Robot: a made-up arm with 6 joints. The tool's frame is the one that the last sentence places. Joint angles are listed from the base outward.
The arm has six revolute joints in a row. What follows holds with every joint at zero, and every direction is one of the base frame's. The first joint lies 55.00 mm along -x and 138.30 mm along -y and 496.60 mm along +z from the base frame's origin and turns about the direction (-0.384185, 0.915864, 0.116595). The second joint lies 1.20 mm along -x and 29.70 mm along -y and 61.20 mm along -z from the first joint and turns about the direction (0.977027, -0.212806, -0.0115). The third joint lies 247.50 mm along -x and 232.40 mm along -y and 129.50 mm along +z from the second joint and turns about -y. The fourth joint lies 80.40 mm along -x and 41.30 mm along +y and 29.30 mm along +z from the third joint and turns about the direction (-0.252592, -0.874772, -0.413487). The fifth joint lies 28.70 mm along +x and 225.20 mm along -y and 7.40 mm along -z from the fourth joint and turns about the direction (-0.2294, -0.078, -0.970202). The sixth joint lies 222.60 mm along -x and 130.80 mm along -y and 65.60 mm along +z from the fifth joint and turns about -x. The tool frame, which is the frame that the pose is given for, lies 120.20 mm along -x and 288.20 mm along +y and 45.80 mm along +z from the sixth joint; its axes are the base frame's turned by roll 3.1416, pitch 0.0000 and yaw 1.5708 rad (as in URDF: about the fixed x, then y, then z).
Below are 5 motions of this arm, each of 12 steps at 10 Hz.
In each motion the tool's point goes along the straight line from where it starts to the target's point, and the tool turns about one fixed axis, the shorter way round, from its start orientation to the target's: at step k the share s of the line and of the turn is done. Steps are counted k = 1, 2, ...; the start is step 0. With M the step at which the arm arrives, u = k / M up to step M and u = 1 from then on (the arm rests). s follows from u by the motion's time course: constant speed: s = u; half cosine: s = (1 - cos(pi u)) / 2; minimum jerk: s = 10 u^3 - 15 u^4 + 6 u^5.
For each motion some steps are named. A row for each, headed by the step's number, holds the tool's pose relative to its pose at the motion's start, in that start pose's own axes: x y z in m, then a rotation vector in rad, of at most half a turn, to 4 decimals.
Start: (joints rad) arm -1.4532 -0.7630 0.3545 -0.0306 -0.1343 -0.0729
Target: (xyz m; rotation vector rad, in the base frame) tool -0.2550 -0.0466 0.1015 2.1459 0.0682 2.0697
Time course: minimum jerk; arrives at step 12
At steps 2, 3, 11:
2: 0.0053 0.0076 0.0070 0.0008 0.0129 0.0453
3: 0.0155 0.0223 0.0206 0.0023 0.0375 0.1320
11: 0.1486 0.2142 0.1975 0.0224 0.3604 1.2684

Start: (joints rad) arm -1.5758 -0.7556 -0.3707 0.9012 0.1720 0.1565
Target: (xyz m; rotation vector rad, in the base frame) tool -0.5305 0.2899 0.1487 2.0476 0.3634 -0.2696
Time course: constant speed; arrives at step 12
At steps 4, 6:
4: -0.0102 0.0194 -0.1168 0.0351 -0.2083 -0.2475
6: -0.0153 0.0291 -0.1751 0.0527 -0.3124 -0.3713

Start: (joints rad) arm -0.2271 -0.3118 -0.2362 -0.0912 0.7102 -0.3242
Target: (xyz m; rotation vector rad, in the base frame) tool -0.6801 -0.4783 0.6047 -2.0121 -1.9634 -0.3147
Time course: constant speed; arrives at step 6
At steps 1, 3, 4, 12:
1: -0.0581 0.0134 0.0273 0.0420 0.0712 -0.1120
3: -0.1743 0.0402 0.0819 0.1260 0.2135 -0.3360
4: -0.2324 0.0536 0.1092 0.1680 0.2847 -0.4480
12: -0.3486 0.0804 0.1637 0.2521 0.4270 -0.6720

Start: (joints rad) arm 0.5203 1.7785 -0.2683 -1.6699 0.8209 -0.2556
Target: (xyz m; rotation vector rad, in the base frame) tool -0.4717 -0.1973 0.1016 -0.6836 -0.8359 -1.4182
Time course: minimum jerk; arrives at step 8
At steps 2, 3, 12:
2: -0.0281 0.0305 0.0112 -0.1260 0.0389 -0.0708
3: -0.0748 0.0811 0.0298 -0.3351 0.1033 -0.1882
12: -0.2717 0.2948 0.1083 -1.2176 0.3754 -0.6838

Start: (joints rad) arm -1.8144 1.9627 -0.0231 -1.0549 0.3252 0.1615
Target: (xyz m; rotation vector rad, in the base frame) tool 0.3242 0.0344 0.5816 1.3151 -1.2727 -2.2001
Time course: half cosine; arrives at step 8
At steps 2, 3, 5, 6, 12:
2: -0.0214 0.0598 -0.0048 -0.1005 0.0694 0.0403
3: -0.0452 0.1261 -0.0100 -0.2117 0.1464 0.0849
5: -0.1012 0.2824 -0.0225 -0.4742 0.3278 0.1902
6: -0.1249 0.3487 -0.0278 -0.5855 0.4047 0.2349
12: -0.1464 0.4085 -0.0326 -0.6859 0.4742 0.2752

